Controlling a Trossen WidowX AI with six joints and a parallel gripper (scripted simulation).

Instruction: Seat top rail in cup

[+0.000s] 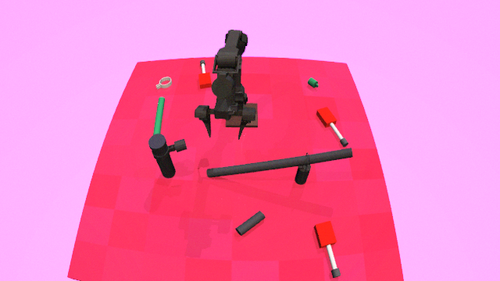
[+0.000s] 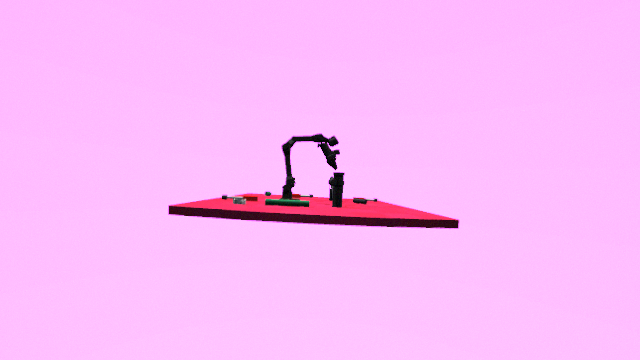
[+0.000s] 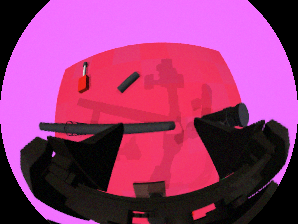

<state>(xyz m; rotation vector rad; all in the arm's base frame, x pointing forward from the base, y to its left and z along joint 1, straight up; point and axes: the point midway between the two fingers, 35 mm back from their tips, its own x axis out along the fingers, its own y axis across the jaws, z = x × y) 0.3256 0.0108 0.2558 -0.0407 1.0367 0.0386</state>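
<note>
Now: gripper tip 180 mm to the left of the rail-end cup, 100 mm above it and 20 mm past it. The rest, counted from my gripper tip: short dark tube: 220 mm below, 190 mm ahead, 110 mm to the left; green rod: 370 mm to the right, 260 mm behind, 220 mm below; small post: 280 mm to the left, 140 mm below, 20 mm behind.
</note>
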